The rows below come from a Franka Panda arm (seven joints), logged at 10 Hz.
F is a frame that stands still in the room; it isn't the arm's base.
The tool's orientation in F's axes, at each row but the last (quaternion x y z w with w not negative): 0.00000, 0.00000, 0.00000, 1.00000; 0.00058, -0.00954, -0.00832, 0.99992; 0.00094, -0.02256, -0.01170, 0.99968; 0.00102, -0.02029, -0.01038, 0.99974
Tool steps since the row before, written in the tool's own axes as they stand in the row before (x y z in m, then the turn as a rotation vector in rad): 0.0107, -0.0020, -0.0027, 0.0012, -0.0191, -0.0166; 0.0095, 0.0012, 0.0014, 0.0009, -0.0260, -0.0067; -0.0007, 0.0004, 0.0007, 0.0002, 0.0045, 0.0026; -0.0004, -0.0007, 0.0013, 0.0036, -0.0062, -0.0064
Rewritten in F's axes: 0.0107, -0.0020, -0.0027, 0.0012, -0.0191, -0.0166; 0.0095, 0.0010, 0.0016, 0.0006, -0.0260, -0.0067; -0.0007, 0.0004, 0.0007, 0.0002, 0.0045, 0.0026; -0.0005, -0.0007, 0.0013, 0.0037, -0.0063, -0.0063
